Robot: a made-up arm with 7 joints.
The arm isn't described. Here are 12 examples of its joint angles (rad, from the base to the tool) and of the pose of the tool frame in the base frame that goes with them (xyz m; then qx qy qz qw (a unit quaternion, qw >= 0)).
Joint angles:
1: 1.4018 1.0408 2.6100 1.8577 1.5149 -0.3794 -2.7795
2: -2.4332 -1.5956 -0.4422 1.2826 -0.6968 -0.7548 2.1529
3: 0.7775 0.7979 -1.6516 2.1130 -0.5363 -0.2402 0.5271
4: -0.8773 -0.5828 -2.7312 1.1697 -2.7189 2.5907 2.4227
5: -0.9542 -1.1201 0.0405 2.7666 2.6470 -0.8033 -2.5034
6: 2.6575 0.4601 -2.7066 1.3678 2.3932 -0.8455 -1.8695
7: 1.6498 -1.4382 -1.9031 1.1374 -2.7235 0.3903 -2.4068
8: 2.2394 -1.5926 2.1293 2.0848 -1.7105 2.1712 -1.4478
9: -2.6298 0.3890 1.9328 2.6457 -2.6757 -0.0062 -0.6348
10: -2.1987 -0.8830 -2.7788 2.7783 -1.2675 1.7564 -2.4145
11: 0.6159 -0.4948 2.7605 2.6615 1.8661 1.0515 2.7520
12: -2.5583 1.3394 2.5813 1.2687 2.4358 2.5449 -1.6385
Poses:
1: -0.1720 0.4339 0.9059 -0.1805 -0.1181 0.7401 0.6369
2: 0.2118 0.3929 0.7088 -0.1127 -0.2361 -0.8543 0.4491
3: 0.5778 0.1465 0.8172 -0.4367 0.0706 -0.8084 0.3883
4: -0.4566 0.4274 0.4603 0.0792 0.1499 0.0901 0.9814
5: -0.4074 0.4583 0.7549 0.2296 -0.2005 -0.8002 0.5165
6: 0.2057 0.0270 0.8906 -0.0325 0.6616 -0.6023 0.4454
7: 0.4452 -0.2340 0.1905 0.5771 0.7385 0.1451 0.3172
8: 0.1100 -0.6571 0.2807 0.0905 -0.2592 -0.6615 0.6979
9: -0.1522 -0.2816 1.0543 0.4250 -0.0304 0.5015 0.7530
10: 0.4382 0.5502 0.7066 0.7770 0.5595 0.0268 0.2871
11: -0.4259 -0.2320 1.0231 0.6720 -0.2140 0.3985 0.5863
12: -0.1971 -0.3611 0.8256 0.0226 -0.7841 0.1628 0.5984
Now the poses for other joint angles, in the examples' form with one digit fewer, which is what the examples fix.
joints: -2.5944 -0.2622 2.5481 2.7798 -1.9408 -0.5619 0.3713
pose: 0.290 0.121 1.008 -0.421 -0.431 -0.762 0.237
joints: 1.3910 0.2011 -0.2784 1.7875 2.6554 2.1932 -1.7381
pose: 0.200 0.445 0.931 0.101 -0.289 0.672 0.675
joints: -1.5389 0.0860 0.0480 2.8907 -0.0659 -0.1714 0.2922
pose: 0.024 -0.036 1.140 0.029 -0.139 -0.946 0.291
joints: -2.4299 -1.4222 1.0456 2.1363 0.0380 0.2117 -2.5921
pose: 0.666 0.242 0.620 0.498 0.357 0.034 0.790
